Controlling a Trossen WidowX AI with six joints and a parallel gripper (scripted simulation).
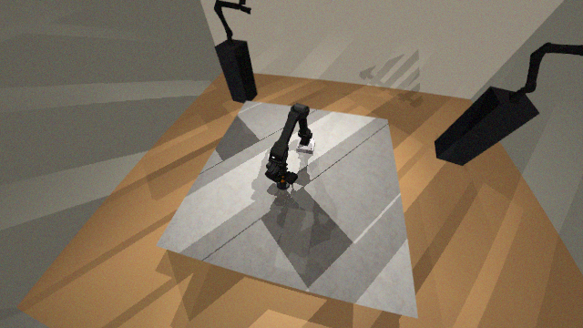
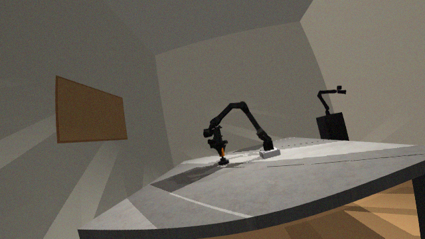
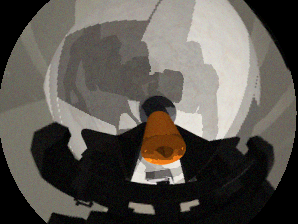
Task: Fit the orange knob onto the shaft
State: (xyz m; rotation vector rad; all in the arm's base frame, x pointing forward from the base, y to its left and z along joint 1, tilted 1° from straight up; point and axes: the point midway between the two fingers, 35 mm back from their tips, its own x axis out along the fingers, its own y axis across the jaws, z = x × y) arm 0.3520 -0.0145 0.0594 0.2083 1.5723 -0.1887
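My gripper tip is now 2 cm below the orange knob. Also, from my gripper tip: dark round pedestal (4 cm below).
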